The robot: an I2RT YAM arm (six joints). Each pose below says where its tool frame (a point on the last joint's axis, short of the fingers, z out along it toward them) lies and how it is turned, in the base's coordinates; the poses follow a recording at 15 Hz.
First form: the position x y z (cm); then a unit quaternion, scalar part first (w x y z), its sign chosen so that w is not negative.
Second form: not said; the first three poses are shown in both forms.
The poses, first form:
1: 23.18 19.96 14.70 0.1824 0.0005 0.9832 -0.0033
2: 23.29 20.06 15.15 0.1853 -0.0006 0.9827 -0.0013
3: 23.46 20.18 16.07 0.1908 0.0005 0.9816 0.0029
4: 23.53 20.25 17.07 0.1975 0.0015 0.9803 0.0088
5: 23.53 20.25 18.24 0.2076 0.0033 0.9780 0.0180
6: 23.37 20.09 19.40 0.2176 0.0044 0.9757 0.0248
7: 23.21 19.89 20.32 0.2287 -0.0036 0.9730 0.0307
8: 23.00 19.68 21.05 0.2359 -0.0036 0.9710 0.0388
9: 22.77 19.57 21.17 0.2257 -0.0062 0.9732 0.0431
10: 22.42 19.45 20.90 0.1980 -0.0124 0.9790 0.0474
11: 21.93 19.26 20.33 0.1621 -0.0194 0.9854 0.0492
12: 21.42 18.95 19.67 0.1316 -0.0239 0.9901 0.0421
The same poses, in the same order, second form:
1: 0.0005 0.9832 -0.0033 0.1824 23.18 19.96 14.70
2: -0.0006 0.9827 -0.0013 0.1853 23.29 20.06 15.15
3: 0.0005 0.9816 0.0029 0.1908 23.46 20.18 16.07
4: 0.0015 0.9803 0.0088 0.1975 23.53 20.25 17.07
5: 0.0033 0.9780 0.0180 0.2076 23.53 20.25 18.24
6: 0.0044 0.9757 0.0248 0.2176 23.37 20.09 19.40
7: -0.0036 0.9730 0.0307 0.2287 23.21 19.89 20.32
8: -0.0036 0.9710 0.0388 0.2359 23.00 19.68 21.05
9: -0.0062 0.9732 0.0431 0.2257 22.77 19.57 21.17
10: -0.0124 0.9790 0.0474 0.1980 22.42 19.45 20.90
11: -0.0194 0.9854 0.0492 0.1621 21.93 19.26 20.33
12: -0.0239 0.9901 0.0421 0.1316 21.42 18.95 19.67
